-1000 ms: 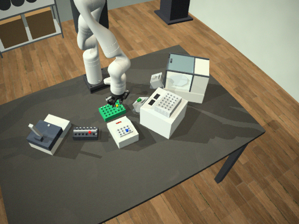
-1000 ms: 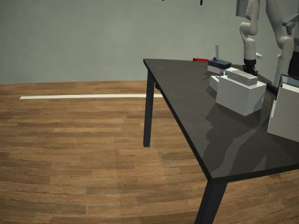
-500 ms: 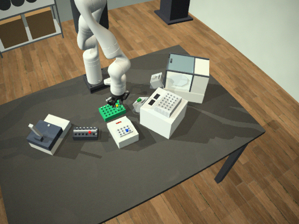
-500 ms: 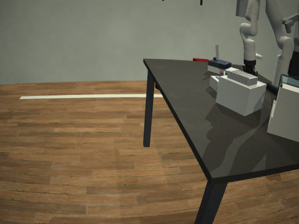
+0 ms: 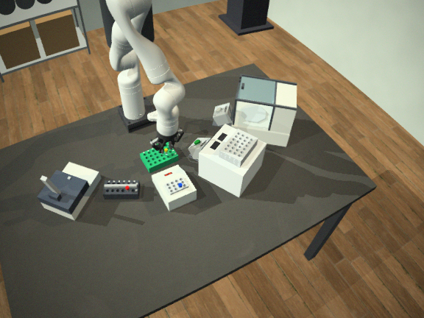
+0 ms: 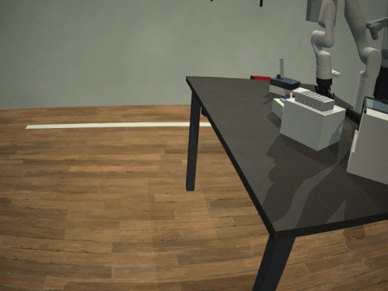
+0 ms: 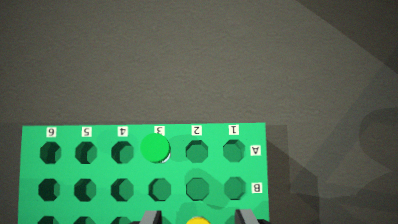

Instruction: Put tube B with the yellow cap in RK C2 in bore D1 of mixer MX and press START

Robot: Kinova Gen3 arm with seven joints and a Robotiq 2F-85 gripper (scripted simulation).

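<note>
Now: the green-capped tube 40 mm behind my hand, 20 mm to the right of it and 40 mm below it. Round my hand: dry block 150 mm ahead, 30 mm to the right, 40 mm below; green start key 30 mm ahead, 120 mm to the left; green rack RK 10 mm behind, 30 mm to the right, 50 mm below.
</note>
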